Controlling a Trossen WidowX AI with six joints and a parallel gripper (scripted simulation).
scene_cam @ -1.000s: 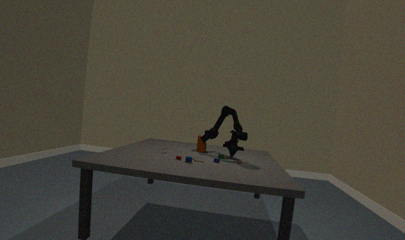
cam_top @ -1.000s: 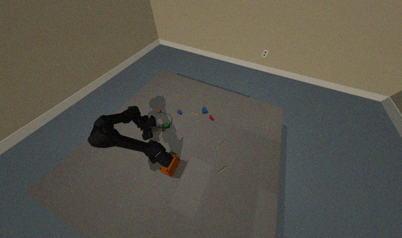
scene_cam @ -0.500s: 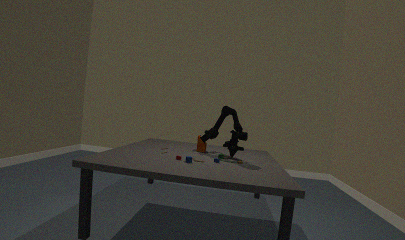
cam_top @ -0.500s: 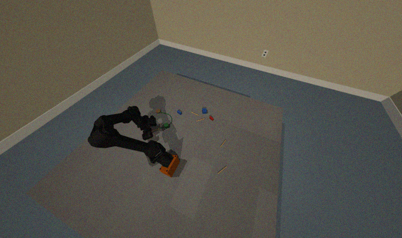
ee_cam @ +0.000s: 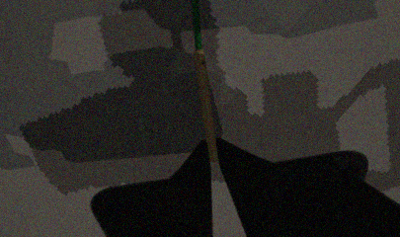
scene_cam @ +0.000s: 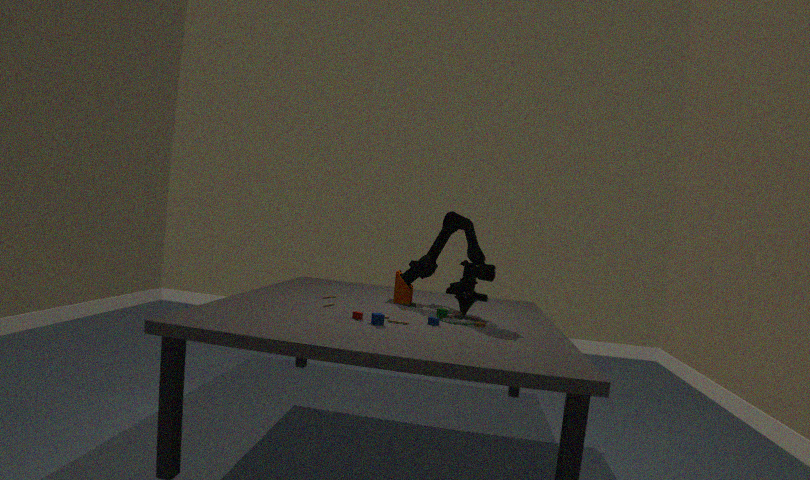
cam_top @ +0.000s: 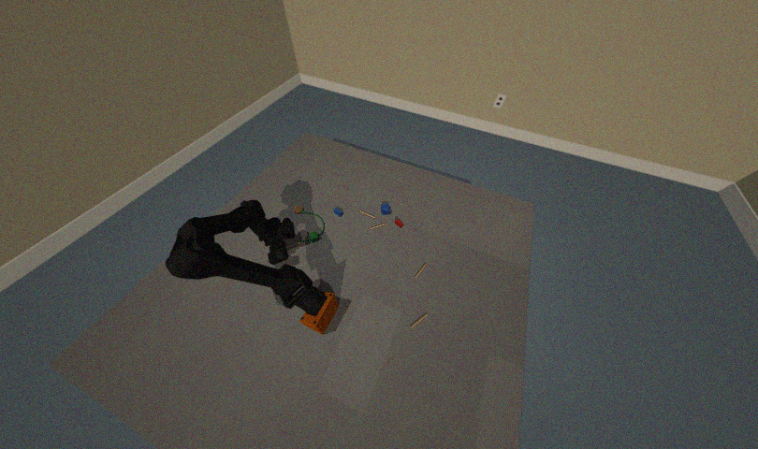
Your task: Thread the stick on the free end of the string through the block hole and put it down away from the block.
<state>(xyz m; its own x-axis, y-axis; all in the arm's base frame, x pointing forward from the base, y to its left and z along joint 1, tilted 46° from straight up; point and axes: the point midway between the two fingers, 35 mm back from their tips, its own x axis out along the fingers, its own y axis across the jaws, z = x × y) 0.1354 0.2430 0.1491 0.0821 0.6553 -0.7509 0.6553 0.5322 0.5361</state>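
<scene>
My gripper tip is 3 cm to the left of the thin wooden stick, 3 cm short of it and 1 cm below it. From my gripper tip the other things lie so: round wooden button 19 cm ahead, 7 cm to the left, 1 cm above; then blue block 36 cm ahead, 28 cm to the right, 2 cm above; then green block 9 cm ahead, 8 cm to the right, 2 cm above.
</scene>
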